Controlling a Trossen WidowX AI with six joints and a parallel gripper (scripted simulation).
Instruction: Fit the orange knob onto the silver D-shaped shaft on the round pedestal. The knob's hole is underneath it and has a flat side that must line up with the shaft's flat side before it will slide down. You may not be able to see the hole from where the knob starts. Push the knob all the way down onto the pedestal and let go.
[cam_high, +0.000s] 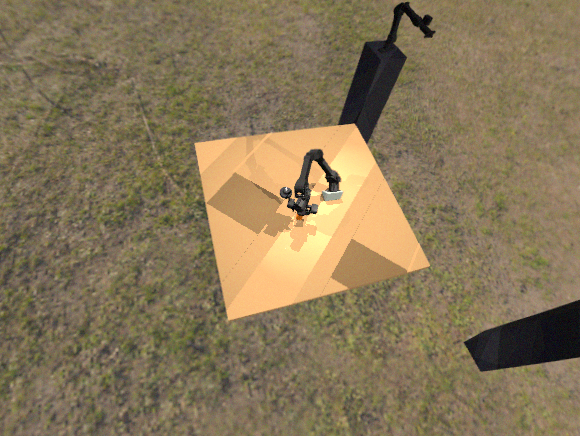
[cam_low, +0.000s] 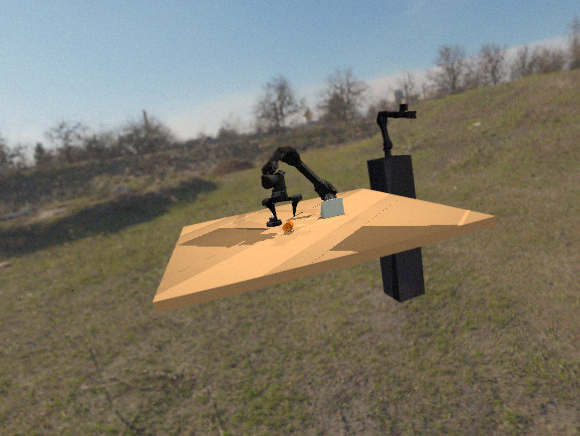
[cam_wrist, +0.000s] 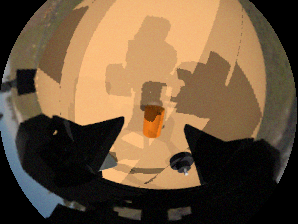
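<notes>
The orange knob is 5 cm below my gripper tip and 1 cm to the right of it. From my gripper tip the other things lie so: round dark pedestal: 21 cm to the right, 4 cm below, 1 cm ahead.
</notes>
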